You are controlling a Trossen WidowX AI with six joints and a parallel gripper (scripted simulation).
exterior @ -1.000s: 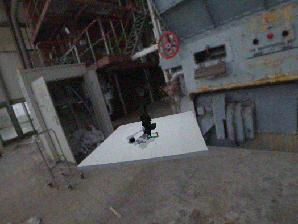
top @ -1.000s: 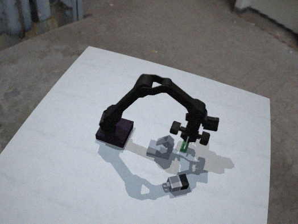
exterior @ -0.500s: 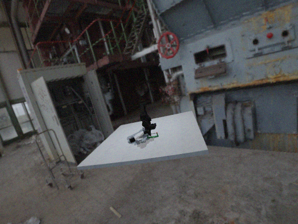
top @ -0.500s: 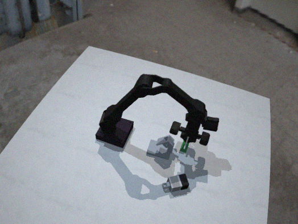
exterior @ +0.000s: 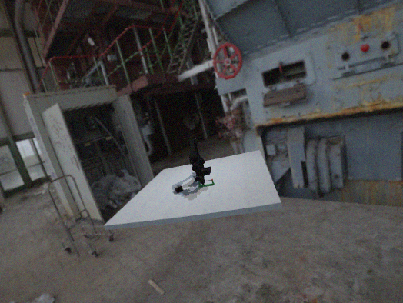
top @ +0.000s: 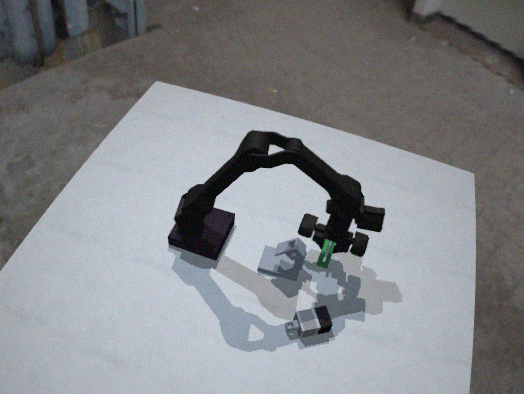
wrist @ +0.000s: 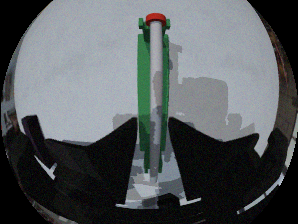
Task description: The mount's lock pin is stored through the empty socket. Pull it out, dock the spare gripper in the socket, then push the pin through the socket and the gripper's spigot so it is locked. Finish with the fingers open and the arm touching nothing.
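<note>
The green block lies 2 cm to the left of my gripper tip. Round my gripper tip: grey mount: 9 cm behind, 8 cm to the right, 3 cm above; then spare gripper: 24 cm to the right, 2 cm ahead.
</note>
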